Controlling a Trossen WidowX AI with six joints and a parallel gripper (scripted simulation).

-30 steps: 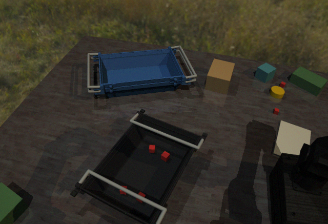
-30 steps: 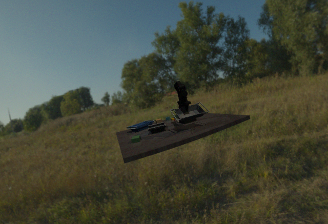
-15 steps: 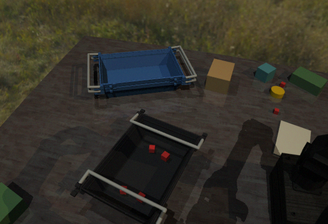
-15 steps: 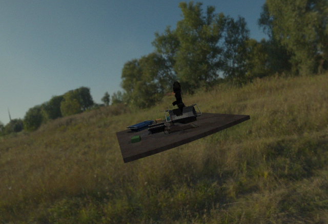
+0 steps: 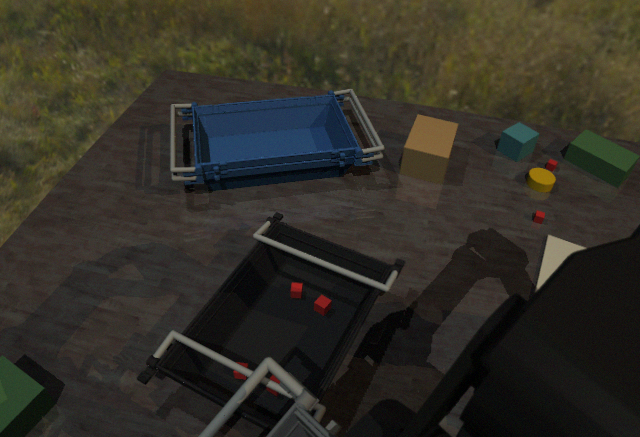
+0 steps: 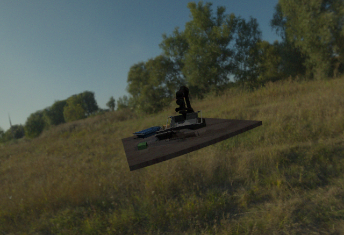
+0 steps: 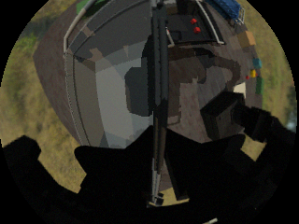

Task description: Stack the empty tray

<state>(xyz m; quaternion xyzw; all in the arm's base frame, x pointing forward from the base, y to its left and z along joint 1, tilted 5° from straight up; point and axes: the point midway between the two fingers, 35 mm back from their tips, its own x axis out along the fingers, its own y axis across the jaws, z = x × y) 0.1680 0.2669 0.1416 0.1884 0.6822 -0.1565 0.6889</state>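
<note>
Right now my gripper tip is 7 cm to the right of the grey tray, 4 cm short of it and 1 cm above it. Round my gripper tip: yellow disc: 71 cm to the right, 17 cm below, 14 cm behind; then tan block: 70 cm to the right, 15 cm below, 7 cm ahead; then cream block: 48 cm to the right, 19 cm behind, 17 cm below.
</note>
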